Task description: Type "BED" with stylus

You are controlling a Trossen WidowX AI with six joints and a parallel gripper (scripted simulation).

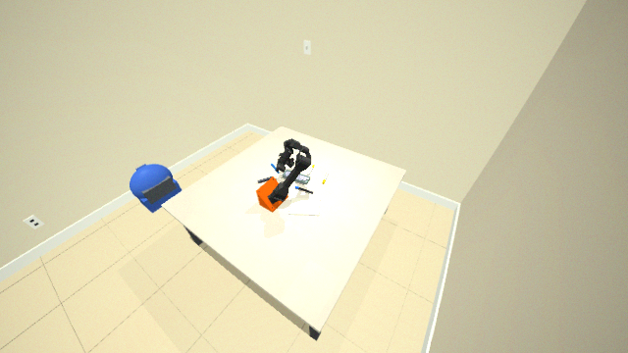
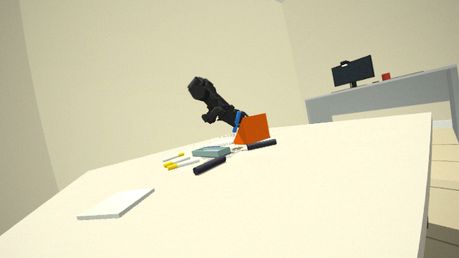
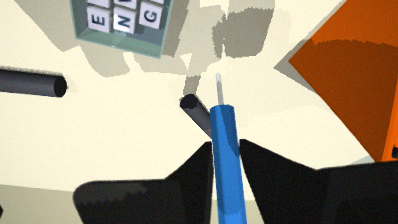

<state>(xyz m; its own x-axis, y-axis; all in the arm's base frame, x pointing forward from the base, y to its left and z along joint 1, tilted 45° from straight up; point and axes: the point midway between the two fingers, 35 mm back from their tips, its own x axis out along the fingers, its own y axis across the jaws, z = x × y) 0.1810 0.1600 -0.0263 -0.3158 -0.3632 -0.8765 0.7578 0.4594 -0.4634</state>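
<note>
Now: gripper tip 40 mm above the stylus tip, 20 mm to the left of it and 10 mm short of it. From my gripper tip the other things lie so: blue stylus: 10 mm to the right, 10 mm below; white flat pad: 430 mm ahead, 160 mm to the left, 100 mm below.
</note>
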